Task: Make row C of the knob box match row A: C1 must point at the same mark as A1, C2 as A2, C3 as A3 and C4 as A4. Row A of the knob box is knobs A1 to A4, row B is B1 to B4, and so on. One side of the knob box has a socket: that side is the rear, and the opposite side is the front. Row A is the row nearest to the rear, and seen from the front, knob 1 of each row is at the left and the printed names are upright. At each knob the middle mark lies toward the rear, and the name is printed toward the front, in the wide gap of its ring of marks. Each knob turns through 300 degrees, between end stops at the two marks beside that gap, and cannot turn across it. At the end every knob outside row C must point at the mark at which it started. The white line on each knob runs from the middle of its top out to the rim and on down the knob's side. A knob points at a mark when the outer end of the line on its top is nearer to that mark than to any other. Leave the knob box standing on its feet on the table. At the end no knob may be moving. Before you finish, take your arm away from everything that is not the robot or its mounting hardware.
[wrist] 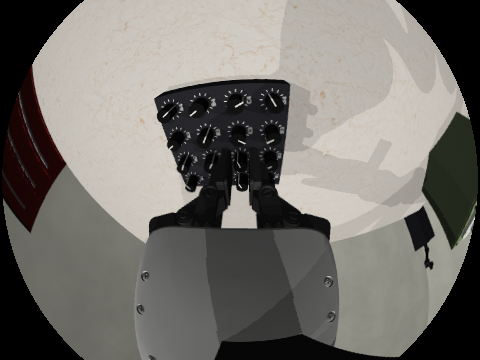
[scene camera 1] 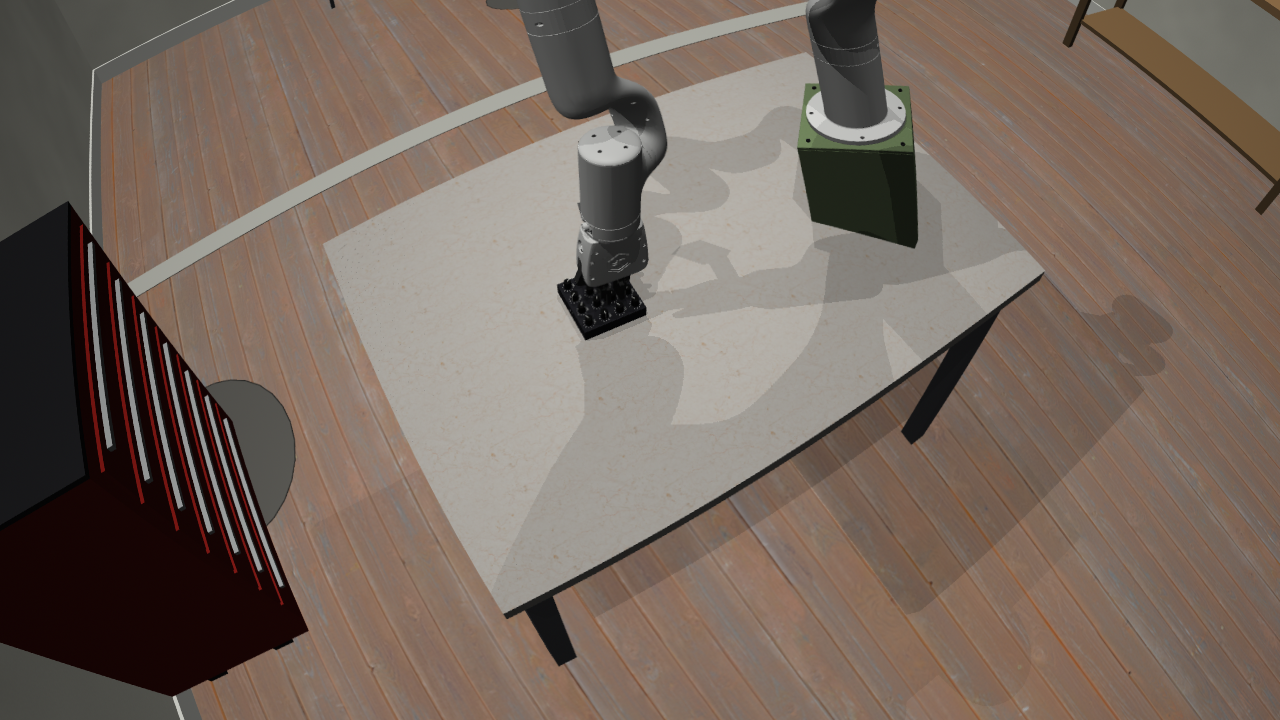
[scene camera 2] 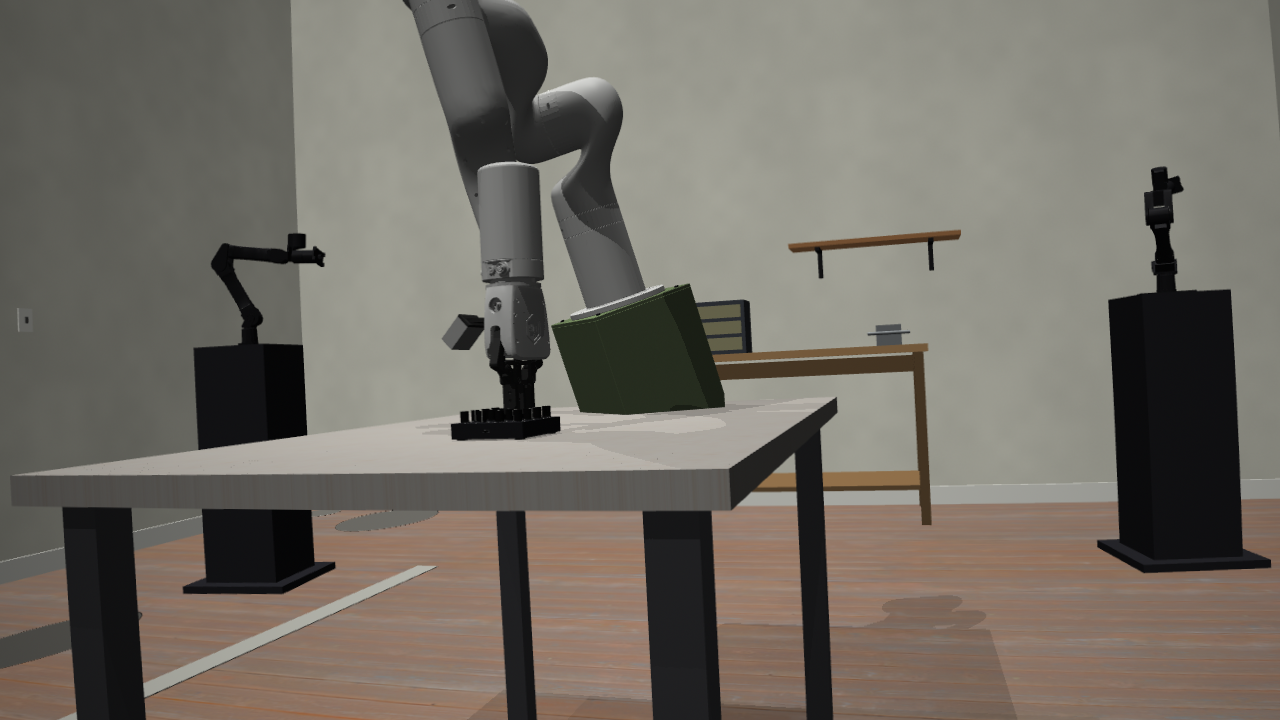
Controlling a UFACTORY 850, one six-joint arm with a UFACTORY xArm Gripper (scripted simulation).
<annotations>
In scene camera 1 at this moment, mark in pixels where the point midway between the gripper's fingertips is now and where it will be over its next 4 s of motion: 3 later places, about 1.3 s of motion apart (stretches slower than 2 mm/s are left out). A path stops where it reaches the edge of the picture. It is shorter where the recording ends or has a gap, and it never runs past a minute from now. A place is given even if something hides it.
The gripper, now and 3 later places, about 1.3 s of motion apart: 612,295; 611,274; 611,287; 612,295
</annotations>
